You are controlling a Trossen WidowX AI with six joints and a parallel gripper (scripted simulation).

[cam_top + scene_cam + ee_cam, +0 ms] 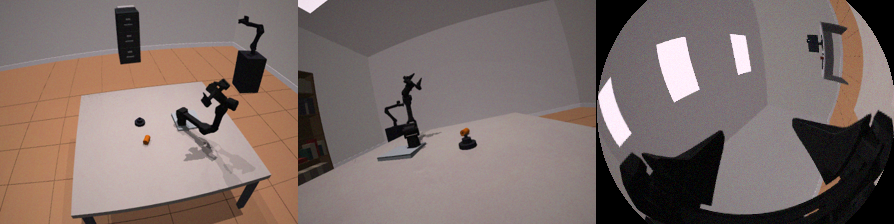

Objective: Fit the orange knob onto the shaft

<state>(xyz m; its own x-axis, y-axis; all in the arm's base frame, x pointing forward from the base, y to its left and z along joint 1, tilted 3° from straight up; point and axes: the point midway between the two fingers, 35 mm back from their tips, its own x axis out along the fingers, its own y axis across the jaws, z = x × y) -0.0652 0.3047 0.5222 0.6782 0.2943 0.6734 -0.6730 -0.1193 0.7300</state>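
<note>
Now: gripper tip 530 mm above the orange knob, 340 mm short of it and 170 mm to the left of it. Also, from my gripper tip: round pedestal: 520 mm below, 390 mm to the right, 380 mm ahead.
</note>
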